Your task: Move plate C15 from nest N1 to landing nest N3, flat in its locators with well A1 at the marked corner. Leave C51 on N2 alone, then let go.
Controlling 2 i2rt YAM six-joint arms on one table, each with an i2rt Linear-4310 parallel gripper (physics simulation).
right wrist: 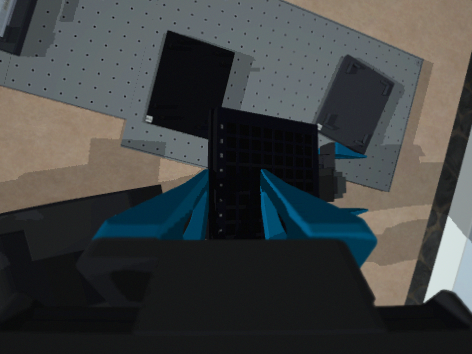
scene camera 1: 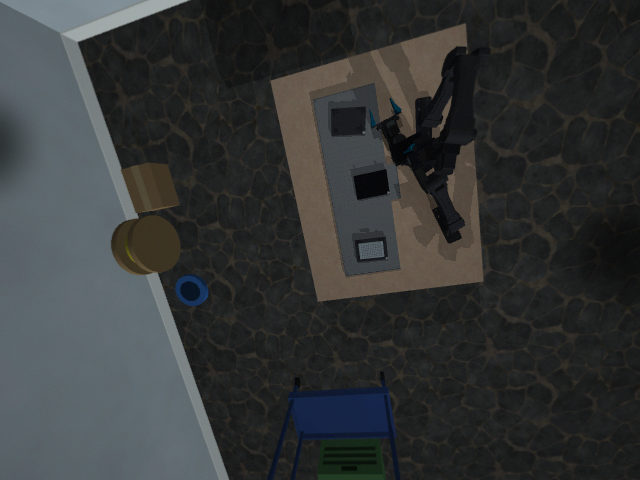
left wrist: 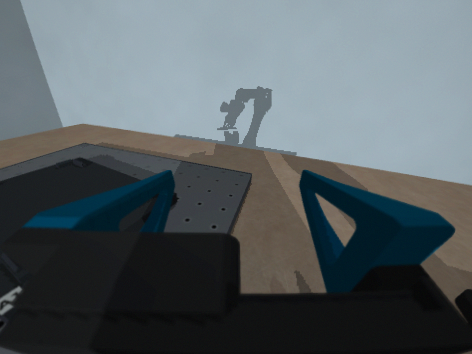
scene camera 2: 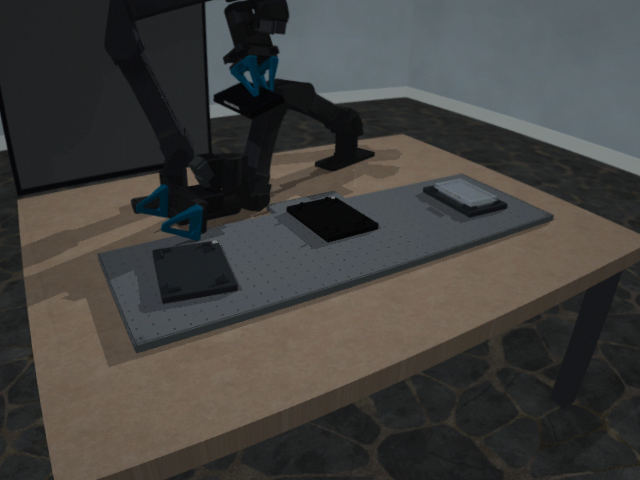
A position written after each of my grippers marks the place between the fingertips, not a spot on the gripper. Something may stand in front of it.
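Observation:
My right gripper (scene camera 2: 263, 96) (right wrist: 235, 177): carrying a black gridded tray (scene camera 2: 237, 98) (right wrist: 240, 144), nothing else touching it. In the left wrist view, black gridded tray out of frame. My left gripper (scene camera 2: 148, 217) (right wrist: 365, 183) (left wrist: 236, 177): visible. Pale gridded tray (scene camera 2: 459, 190): visible. In the left wrist view, pale gridded tray out of frame. Black nest (scene camera 2: 185, 272): visible.

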